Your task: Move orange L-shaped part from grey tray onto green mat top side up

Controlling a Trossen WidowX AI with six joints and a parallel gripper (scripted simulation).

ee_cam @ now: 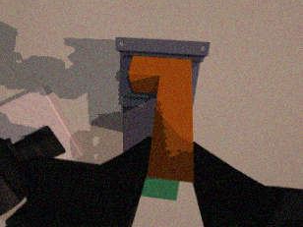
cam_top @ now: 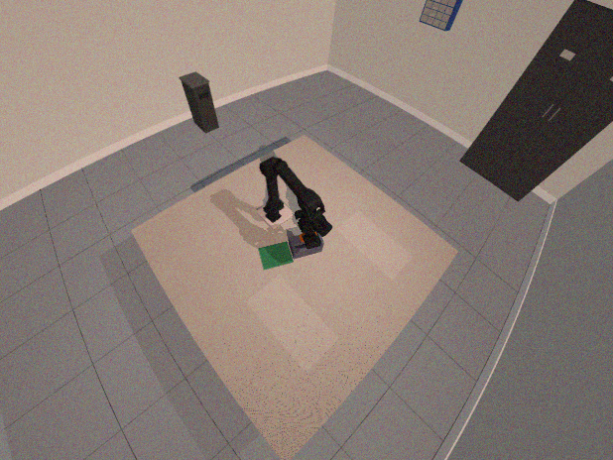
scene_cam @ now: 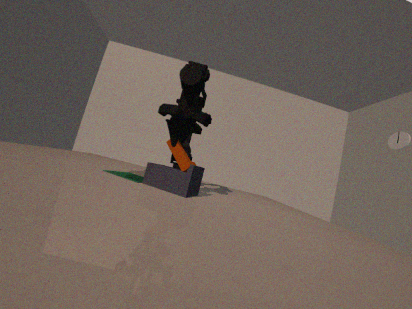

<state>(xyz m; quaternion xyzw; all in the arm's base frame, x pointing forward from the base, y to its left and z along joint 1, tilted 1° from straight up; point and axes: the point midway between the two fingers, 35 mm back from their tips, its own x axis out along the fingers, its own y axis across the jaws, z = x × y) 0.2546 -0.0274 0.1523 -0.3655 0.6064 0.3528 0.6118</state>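
My gripper tip is now 8 cm past the green mat, 12 cm to the left of it and 14 cm above it. From my gripper tip the other things lie so: orange l-shaped part: 4 cm to the left, 3 cm below.
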